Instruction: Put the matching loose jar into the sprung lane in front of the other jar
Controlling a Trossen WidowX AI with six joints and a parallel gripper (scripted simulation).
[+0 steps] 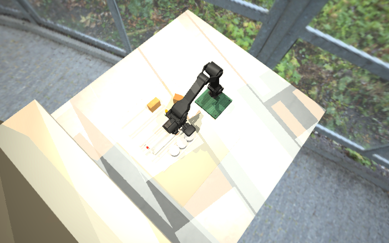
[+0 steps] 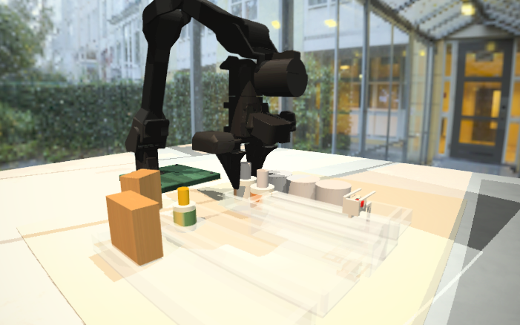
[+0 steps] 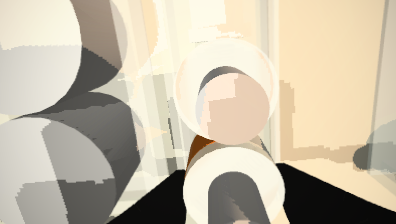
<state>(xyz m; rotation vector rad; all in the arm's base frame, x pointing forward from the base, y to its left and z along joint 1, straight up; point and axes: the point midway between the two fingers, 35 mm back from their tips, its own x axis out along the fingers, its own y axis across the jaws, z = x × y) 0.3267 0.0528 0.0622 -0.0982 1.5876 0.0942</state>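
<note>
The clear lane is 150 mm ahead of my gripper tip, 10 mm to the right of it and 20 mm below it. Also, from my gripper tip: pusher plate 150 mm ahead, 10 mm to the right, 10 mm above.
</note>
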